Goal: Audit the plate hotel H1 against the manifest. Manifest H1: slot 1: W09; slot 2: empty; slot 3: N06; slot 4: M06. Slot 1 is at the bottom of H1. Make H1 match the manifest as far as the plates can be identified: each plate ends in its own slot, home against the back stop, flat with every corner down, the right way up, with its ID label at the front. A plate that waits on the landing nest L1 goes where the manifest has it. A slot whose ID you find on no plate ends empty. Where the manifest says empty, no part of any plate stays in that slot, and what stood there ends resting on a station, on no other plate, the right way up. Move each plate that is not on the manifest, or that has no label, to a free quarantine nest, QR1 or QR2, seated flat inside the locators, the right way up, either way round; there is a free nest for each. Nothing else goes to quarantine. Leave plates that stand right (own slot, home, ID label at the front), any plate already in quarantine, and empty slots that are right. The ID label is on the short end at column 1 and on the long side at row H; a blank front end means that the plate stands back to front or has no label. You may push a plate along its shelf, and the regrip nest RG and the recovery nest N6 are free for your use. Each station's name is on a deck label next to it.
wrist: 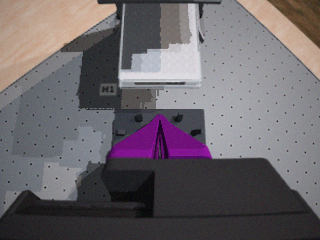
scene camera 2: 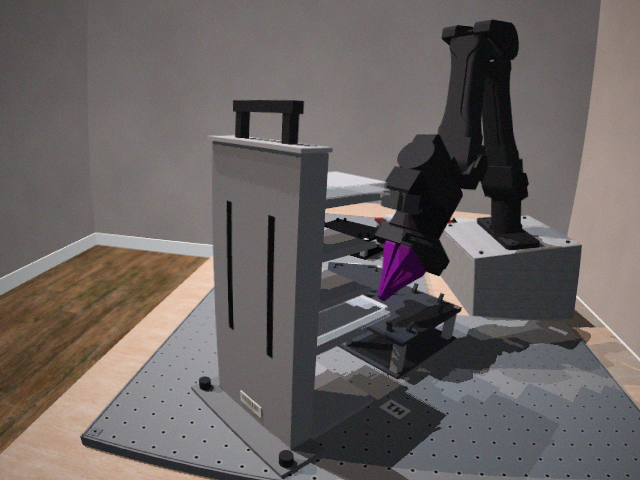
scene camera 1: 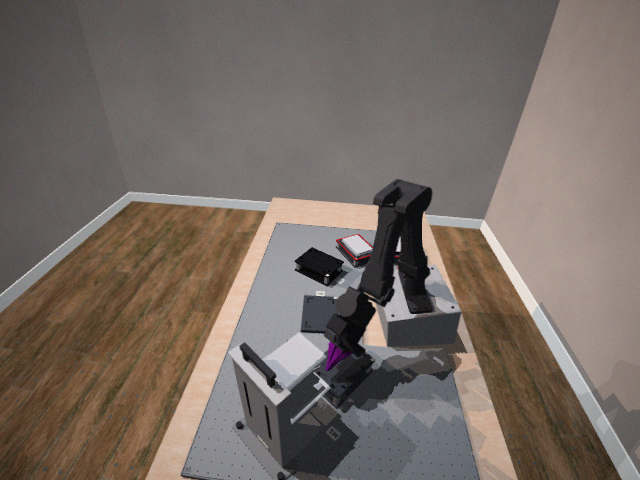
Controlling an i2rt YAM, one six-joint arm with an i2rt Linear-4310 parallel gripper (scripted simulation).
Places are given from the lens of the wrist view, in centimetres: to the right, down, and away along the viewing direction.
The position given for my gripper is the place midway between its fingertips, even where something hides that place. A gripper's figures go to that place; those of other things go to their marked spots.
my gripper [wrist: 159, 119]: 0, 0, 13
white plate [wrist: 156, 51]: 0, -7, 13
